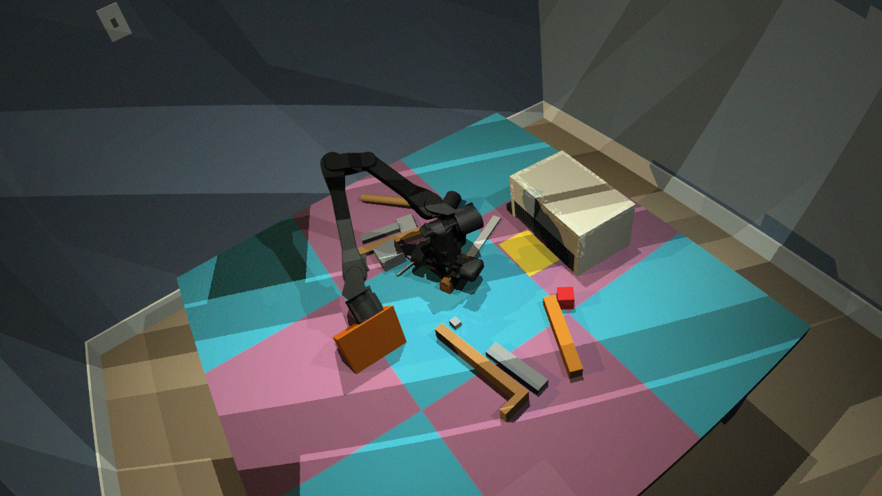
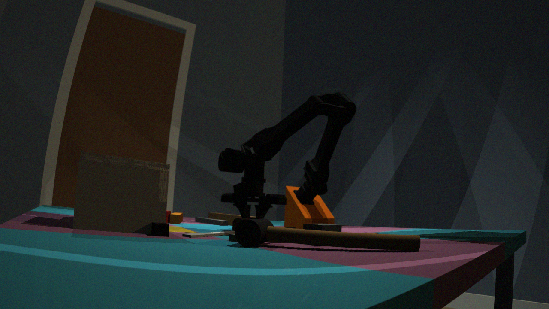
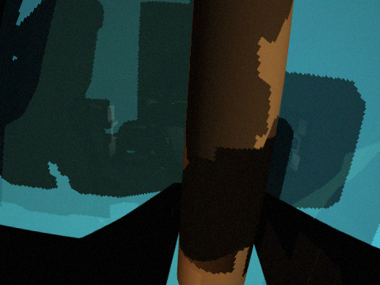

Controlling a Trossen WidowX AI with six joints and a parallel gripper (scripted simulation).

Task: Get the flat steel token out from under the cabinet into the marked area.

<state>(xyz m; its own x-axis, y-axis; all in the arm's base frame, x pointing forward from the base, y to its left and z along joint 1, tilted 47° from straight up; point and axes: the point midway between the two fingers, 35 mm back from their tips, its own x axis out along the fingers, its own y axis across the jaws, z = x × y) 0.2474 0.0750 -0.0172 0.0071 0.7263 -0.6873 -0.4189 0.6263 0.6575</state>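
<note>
Now: gripper tip 3 cm past the screwdriver and 13 cm to the right of it. The rest, counted from my gripper tip: long wooden stick (4 cm behind, 25 cm to the left); small grey cube (7 cm behind, 11 cm to the right); grey block (8 cm behind, 20 cm to the left, 1 cm above).
</note>
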